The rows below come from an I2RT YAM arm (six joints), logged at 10 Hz.
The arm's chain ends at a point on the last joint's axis. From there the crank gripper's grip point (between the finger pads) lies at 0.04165 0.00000 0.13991 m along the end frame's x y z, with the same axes.
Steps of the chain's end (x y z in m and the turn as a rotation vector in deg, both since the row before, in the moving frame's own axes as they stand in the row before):
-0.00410 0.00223 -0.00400 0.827 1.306 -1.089
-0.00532 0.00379 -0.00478 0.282 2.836 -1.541
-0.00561 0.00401 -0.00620 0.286 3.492 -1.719
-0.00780 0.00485 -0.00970 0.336 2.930 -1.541
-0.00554 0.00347 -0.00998 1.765 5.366 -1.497
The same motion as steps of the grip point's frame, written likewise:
-0.00095 -0.00060 -0.00501 0.827 1.306 -1.089
0.00153 0.00189 -0.00702 0.282 2.836 -1.541
0.00280 0.00194 -0.00900 0.286 3.492 -1.719
-0.00073 0.00282 -0.01202 0.336 2.930 -1.541
0.00729 -0.00203 -0.01457 1.765 5.366 -1.497

